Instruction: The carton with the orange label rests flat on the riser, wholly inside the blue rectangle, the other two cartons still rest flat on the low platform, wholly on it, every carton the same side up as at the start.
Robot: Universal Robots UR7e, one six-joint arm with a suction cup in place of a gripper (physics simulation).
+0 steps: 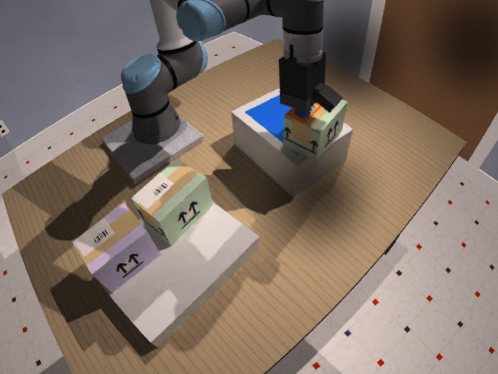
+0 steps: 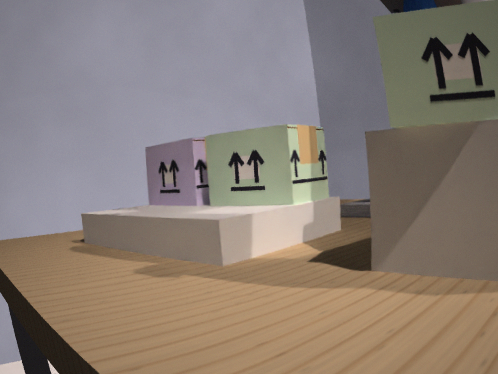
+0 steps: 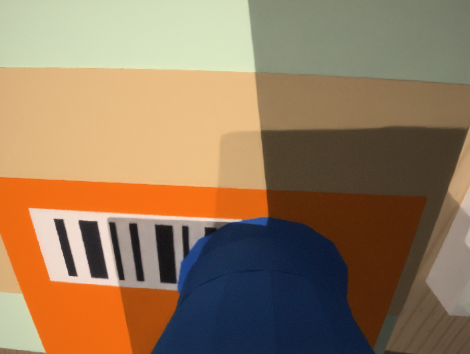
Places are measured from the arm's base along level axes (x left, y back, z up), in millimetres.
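Pixels of known places: hand at its tool point: [image 1: 302, 117] [image 3: 263, 247]; arm's base at its link origin: [image 1: 156, 127].
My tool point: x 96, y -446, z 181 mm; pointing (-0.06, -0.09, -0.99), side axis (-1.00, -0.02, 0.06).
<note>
Ahead of a thing's pixels: the offset from my tool point to its top centre. Level surfaces: height alone.
The carton with the orange label @(dz +12, dx +37, dy -17 mm) [image 1: 299, 131] [image 2: 407, 75] [image 3: 75, 320] is upright at the riser @(dz -81, dx +63, dy +64 mm) [image 1: 320, 170] [image 2: 425, 200], its underside at the level of the top. My suction cup [image 1: 302, 114] [image 2: 419, 5] [image 3: 265, 250] is on its label and holds it. The blue rectangle @(dz -81, dx +63, dy +64 mm) [image 1: 265, 117] shows to the carton's left, with a sliver at its lower front corner; the carton hides the rest, and its right side lies close to the riser's edge. A green carton @(dz -53, dx -289, dy +138 mm) [image 1: 175, 222] [image 2: 270, 185] and a purple carton @(dz -53, dx -450, dy +152 mm) [image 1: 110, 267] [image 2: 155, 155] stand upright on the low platform @(dz -153, dx -375, dy +85 mm) [image 1: 220, 245] [image 2: 150, 230].
The arm's grey base plate [image 1: 120, 150] stands on the wooden table @(dz -201 mm) [image 1: 280, 280] [image 2: 225, 325], behind the low platform and left of the riser. The green and purple cartons stand close together at the platform's back edge. A brown door [image 1: 430, 60] is beyond the table.
</note>
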